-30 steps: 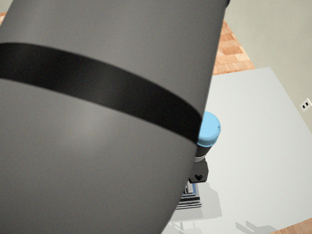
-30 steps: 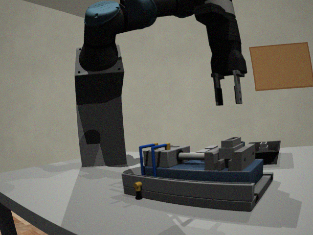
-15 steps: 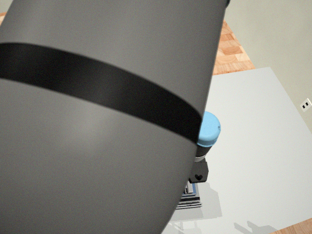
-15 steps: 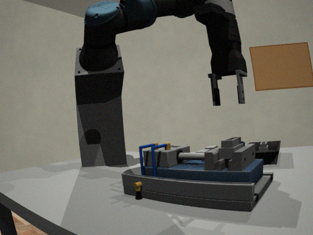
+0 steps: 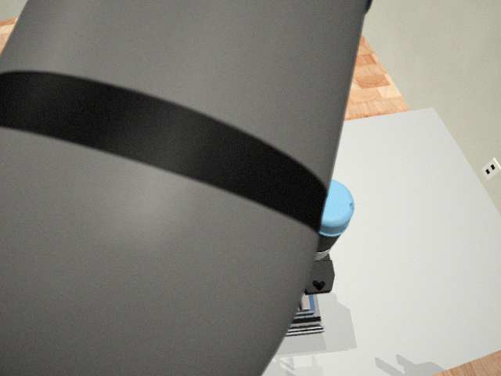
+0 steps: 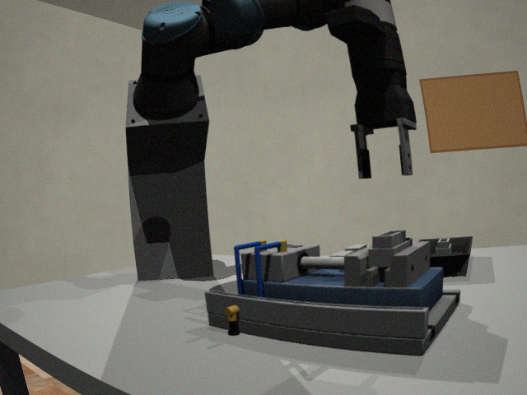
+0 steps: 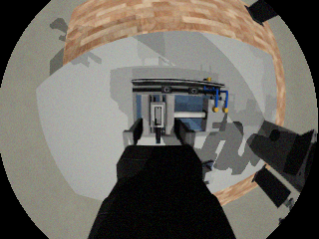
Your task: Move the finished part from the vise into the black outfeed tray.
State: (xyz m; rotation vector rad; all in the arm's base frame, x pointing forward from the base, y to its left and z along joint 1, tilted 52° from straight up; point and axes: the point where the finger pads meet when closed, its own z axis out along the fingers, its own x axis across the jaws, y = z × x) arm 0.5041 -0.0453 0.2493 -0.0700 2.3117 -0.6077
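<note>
Right now my hand is 160 mm above the blue base, 70 mm past it and 10 mm to the right of it. From my hand the other things lie so: blue fixture plate 360 mm to the left, 200 mm below, 120 mm behind; then yellow block 400 mm to the left, 170 mm below, 80 mm behind.
</note>
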